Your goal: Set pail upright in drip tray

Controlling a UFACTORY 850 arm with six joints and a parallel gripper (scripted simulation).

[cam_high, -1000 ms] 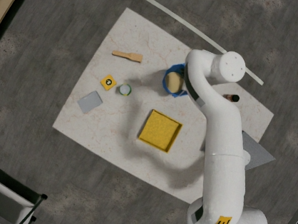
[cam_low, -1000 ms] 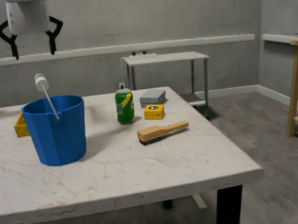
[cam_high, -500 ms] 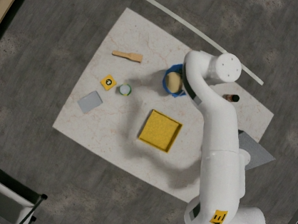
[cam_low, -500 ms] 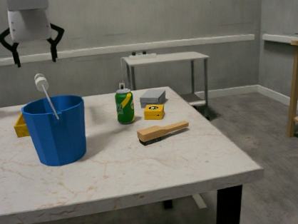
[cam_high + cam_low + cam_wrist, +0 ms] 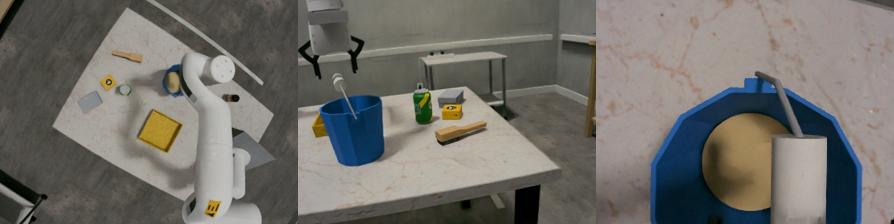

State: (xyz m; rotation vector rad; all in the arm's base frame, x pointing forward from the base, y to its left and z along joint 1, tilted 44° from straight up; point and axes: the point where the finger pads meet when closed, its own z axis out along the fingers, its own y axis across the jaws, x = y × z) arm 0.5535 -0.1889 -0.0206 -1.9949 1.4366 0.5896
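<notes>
The white grip is 1 cm ahead of my hand and 6 cm below it. Round my hand: blue pail 1 cm ahead, 12 cm below; then yellow drip tray 9 cm behind, 29 cm to the left, 24 cm below; then green can 22 cm ahead, 22 cm to the left, 19 cm below.
</notes>
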